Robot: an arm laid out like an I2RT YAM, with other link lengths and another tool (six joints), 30 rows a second.
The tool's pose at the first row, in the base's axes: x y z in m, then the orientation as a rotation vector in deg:
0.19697 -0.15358 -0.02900 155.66 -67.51 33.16
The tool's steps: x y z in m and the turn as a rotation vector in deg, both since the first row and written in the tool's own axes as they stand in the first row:
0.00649 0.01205 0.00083 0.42 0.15 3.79
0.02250 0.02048 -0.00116 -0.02 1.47 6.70
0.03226 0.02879 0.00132 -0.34 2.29 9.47
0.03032 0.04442 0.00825 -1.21 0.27 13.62
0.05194 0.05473 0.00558 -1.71 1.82 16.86
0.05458 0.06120 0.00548 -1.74 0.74 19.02
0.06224 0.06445 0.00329 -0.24 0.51 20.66
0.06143 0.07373 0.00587 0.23 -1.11 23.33
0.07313 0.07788 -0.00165 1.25 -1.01 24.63
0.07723 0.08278 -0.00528 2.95 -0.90 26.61
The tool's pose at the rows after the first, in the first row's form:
0.19253 -0.16648 -0.02767 154.19 -72.89 34.14
0.19581 -0.18260 -0.01987 151.57 -76.64 35.85
0.19660 -0.19558 -0.01863 149.33 -80.27 36.96
0.18612 -0.20683 -0.02635 147.49 -86.48 34.12
0.19133 -0.22787 -0.01580 144.16 -90.41 36.03
0.18826 -0.23408 -0.01492 143.39 -93.65 34.80
0.19003 -0.24093 -0.01002 143.62 -96.19 35.79
0.18357 -0.24744 -0.01306 143.07 -100.39 34.23
0.18563 -0.25626 -0.00171 142.87 -102.32 35.24
0.18356 -0.26146 0.00305 -140.91 104.04 -36.40

